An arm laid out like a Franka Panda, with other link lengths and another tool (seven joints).
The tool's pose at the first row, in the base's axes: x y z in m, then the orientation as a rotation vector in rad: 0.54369 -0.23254 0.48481 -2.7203 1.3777 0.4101
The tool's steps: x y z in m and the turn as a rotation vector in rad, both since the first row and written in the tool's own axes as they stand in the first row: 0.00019 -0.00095 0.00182 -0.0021 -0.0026 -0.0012; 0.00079 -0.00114 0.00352 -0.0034 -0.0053 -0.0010; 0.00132 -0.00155 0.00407 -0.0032 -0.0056 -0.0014; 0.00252 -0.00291 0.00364 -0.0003 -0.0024 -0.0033; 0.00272 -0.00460 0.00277 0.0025 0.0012 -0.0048; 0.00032 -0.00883 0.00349 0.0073 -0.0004 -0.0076; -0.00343 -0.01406 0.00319 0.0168 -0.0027 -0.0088; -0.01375 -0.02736 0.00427 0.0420 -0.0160 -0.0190; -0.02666 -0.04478 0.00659 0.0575 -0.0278 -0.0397; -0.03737 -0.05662 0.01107 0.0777 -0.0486 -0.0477; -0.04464 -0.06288 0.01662 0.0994 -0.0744 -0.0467; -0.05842 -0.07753 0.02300 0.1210 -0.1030 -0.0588; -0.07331 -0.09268 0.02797 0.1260 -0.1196 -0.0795; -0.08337 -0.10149 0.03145 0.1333 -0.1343 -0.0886; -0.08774 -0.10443 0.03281 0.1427 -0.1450 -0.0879
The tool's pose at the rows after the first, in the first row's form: 0.54418 -0.23180 0.48295 -2.7211 1.3757 0.4151; 0.54432 -0.23186 0.48114 -2.7205 1.3756 0.4197; 0.54483 -0.23193 0.48045 -2.7204 1.3749 0.4199; 0.54669 -0.23213 0.48046 -2.7210 1.3725 0.4132; 0.54833 -0.23143 0.48114 -2.7218 1.3708 0.4062; 0.55021 -0.22690 0.48082 -2.7186 1.3656 0.4043; 0.55234 -0.22090 0.48178 -2.7104 1.3617 0.3996; 0.55693 -0.20469 0.48264 -2.6885 1.3400 0.3962; 0.56310 -0.18377 0.48275 -2.6807 1.3057 0.3977; 0.56561 -0.16753 0.48053 -2.6569 1.2864 0.4077; 0.56537 -0.15712 0.47673 -2.6241 1.2781 0.4231; 0.56799 -0.13647 0.47332 -2.5966 1.2512 0.4408; 0.57068 -0.11489 0.47154 -2.5934 1.2183 0.4557; 0.57134 -0.10114 0.47031 -2.5834 1.2013 0.4672; 0.57094 -0.09573 0.46997 -2.5692 1.1982 0.4728
